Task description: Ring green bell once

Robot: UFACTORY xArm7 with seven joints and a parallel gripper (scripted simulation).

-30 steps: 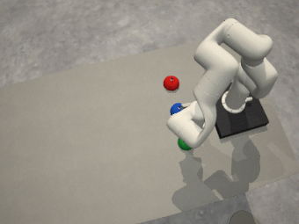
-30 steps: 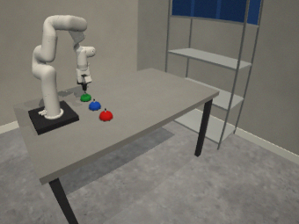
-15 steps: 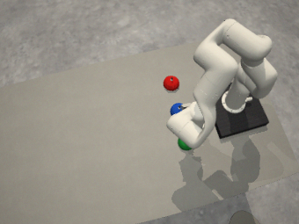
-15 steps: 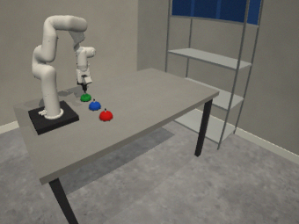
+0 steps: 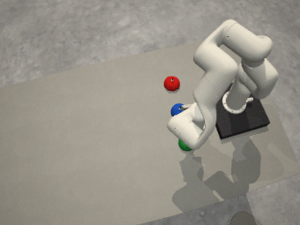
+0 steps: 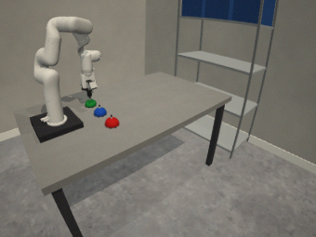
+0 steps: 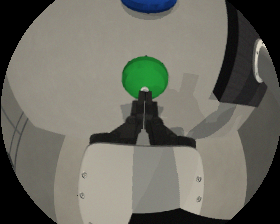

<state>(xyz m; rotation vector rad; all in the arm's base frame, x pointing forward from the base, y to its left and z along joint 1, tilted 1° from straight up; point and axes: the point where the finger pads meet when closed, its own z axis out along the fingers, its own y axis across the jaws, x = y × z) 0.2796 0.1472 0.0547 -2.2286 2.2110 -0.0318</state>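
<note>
My hand is 50 mm above the green bell. Also, from my hand: blue bell 160 mm to the right, 50 mm below; then red bell 330 mm to the right, 50 mm below.
</note>
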